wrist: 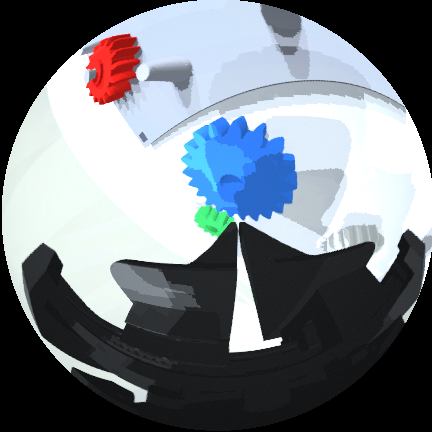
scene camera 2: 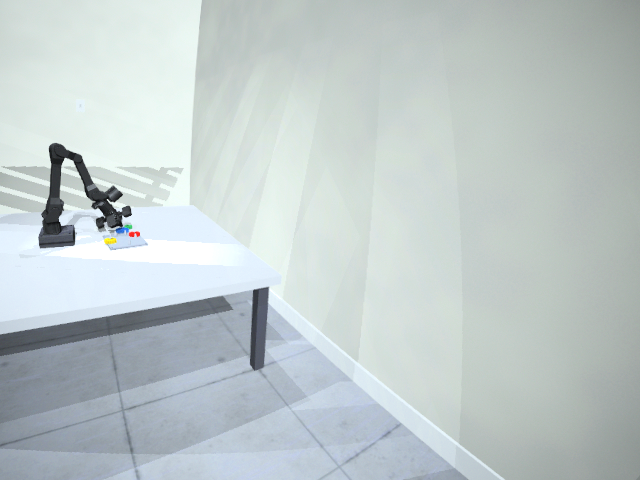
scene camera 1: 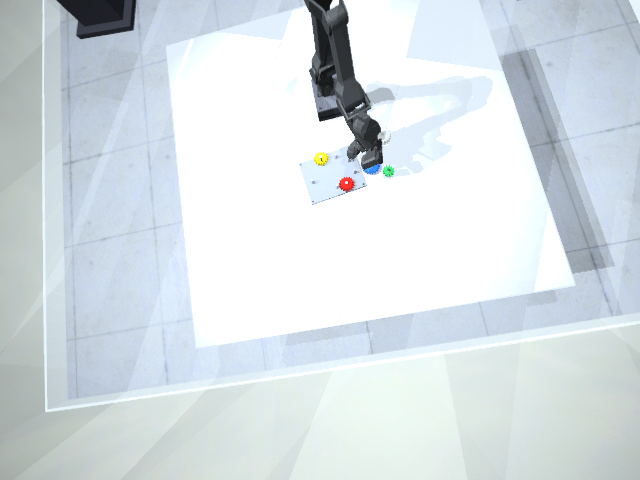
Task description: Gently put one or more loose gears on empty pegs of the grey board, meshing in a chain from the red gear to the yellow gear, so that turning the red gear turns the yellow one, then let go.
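Places are measured from the arm's base along level axes (x right, y ahead, z up), in metres.
Where they show: gripper, between the fingertips: [wrist: 236,227] [scene camera 2: 122,226] [scene camera 1: 381,162]; arm's base, origin of its link: [scene camera 2: 52,232] [scene camera 1: 325,88].
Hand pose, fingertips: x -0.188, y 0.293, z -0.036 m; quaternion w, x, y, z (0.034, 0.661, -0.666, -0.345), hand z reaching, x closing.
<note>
Things, the pixels of their top centre, and the offset from my fingertips. "pt": a spot on its surface instead. Level surfaces: height alone.
- blue gear, centre of its top: [wrist: 231,184] [scene camera 1: 371,164] [scene camera 2: 122,229] dx +0.038, dy +0.002, dz -0.003 m
- grey board, centre of its top: [scene camera 1: 330,170] [scene camera 2: 123,235] dx +0.185, dy +0.017, dz +0.010 m
- small green gear, centre of its top: [wrist: 211,228] [scene camera 1: 388,170] [scene camera 2: 128,225] dx -0.023, dy +0.029, dz -0.003 m
- white gear, centre of its top: [wrist: 355,260] [scene camera 1: 382,134] dx -0.010, dy -0.112, dz -0.003 m
- red gear, a spot on its surface: [wrist: 112,70] [scene camera 1: 349,178] pt dx +0.119, dy +0.051, dz +0.001 m
- yellow gear, centre of its top: [scene camera 1: 320,157] [scene camera 2: 110,238] dx +0.220, dy -0.039, dz +0.006 m
- left peg, centre of its top: [scene camera 1: 312,180] dx +0.254, dy +0.048, dz +0.009 m
- white table, height of its surface: dz -0.020 m
My gripper [scene camera 2: 117,226] [wrist: 236,227] is shut and empty, its fingertips together at the near edge of the blue gear [scene camera 1: 371,169] [scene camera 2: 122,230] [wrist: 240,170]. Whether they touch it is unclear. The blue gear lies loose beside the grey board [scene camera 1: 325,175] [scene camera 2: 126,244] [wrist: 220,30], partly hidden by the gripper in scene view 1. The small green gear [scene camera 1: 388,171] [scene camera 2: 128,226] [wrist: 212,220] and a white gear [scene camera 1: 385,135] [wrist: 355,237] also lie off the board. The red gear [scene camera 1: 346,183] [scene camera 2: 134,234] [wrist: 112,70] and yellow gear [scene camera 1: 321,158] [scene camera 2: 110,240] sit on the board.
Bare pegs stand on the board, including a left peg [scene camera 1: 313,181], one near the yellow gear, and a peg [wrist: 167,70] close to the red gear. The arm's base [scene camera 2: 56,236] stands behind the board on the white table [scene camera 1: 268,268] [scene camera 2: 180,273].
</note>
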